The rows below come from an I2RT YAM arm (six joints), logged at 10 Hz.
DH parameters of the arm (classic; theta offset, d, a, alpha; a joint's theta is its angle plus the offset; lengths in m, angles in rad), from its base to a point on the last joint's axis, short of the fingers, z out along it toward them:
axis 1: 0 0.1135 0.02 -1.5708
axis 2: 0 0 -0.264 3.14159
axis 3: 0.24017 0 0.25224 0
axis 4: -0.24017 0 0.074 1.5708
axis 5: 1.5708 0 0 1.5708
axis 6: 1.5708 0.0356 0 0
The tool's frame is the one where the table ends.
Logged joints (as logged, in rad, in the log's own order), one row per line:
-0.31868, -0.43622, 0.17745, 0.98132, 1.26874, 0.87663
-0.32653, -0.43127, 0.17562, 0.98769, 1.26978, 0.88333
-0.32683, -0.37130, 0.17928, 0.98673, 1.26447, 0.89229
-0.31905, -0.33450, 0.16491, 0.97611, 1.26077, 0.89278
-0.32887, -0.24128, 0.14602, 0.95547, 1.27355, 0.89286
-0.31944, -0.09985, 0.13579, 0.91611, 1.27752, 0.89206
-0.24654, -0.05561, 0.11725, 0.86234, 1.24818, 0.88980
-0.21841, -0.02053, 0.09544, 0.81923, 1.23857, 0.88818
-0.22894, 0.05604, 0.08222, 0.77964, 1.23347, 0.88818
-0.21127, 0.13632, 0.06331, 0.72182, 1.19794, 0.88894
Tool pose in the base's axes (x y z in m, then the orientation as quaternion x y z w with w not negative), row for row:
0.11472, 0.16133, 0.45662, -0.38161, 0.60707, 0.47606, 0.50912
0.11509, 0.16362, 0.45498, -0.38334, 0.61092, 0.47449, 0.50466
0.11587, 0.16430, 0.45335, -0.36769, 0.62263, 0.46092, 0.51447
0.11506, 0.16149, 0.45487, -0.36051, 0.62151, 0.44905, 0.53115
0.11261, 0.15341, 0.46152, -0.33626, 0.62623, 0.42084, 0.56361
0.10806, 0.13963, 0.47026, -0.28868, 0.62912, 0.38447, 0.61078
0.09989, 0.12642, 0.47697, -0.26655, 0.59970, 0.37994, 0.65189
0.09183, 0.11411, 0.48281, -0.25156, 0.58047, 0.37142, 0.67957
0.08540, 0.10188, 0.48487, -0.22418, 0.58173, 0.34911, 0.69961
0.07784, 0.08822, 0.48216, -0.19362, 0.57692, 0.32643, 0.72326
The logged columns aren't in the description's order. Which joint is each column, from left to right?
Columns, left to right: axis 4, axis 5, axis 6, axis 2, axis 3, axis 1.
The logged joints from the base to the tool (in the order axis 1, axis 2, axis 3, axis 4, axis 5, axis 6), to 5 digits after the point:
0.87663, 0.98132, 1.26874, -0.31868, -0.43622, 0.17745
0.88333, 0.98769, 1.26978, -0.32653, -0.43127, 0.17562
0.89229, 0.98673, 1.26447, -0.32683, -0.37130, 0.17928
0.89278, 0.97611, 1.26077, -0.31905, -0.33450, 0.16491
0.89286, 0.95547, 1.27355, -0.32887, -0.24128, 0.14602
0.89206, 0.91611, 1.27752, -0.31944, -0.09985, 0.13579
0.88980, 0.86234, 1.24818, -0.24654, -0.05561, 0.11725
0.88818, 0.81923, 1.23857, -0.21841, -0.02053, 0.09544
0.88818, 0.77964, 1.23347, -0.22894, 0.05604, 0.08222
0.88894, 0.72182, 1.19794, -0.21127, 0.13632, 0.06331

